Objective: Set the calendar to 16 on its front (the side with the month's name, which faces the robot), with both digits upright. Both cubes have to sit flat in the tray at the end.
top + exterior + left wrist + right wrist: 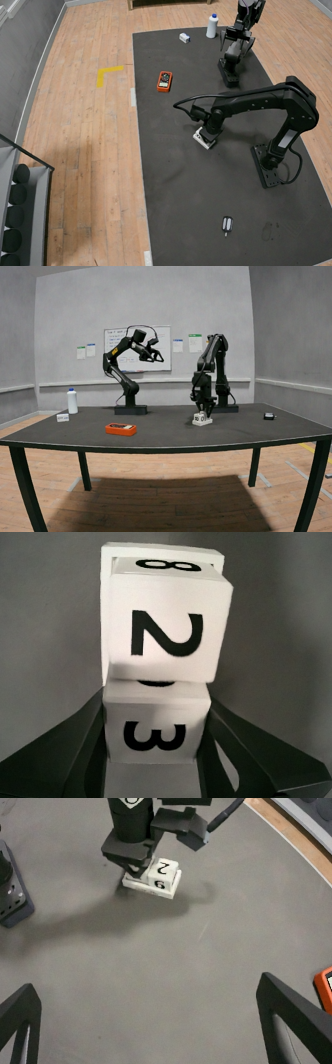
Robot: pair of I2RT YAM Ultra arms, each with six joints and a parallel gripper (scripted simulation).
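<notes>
My left gripper is now 3 cm above the white tray, 2 cm to the left of it and 1 cm short of it. The rest, counted from my left hand: white bottle (83 cm to the right, 25 cm behind, 4 cm above).
</notes>
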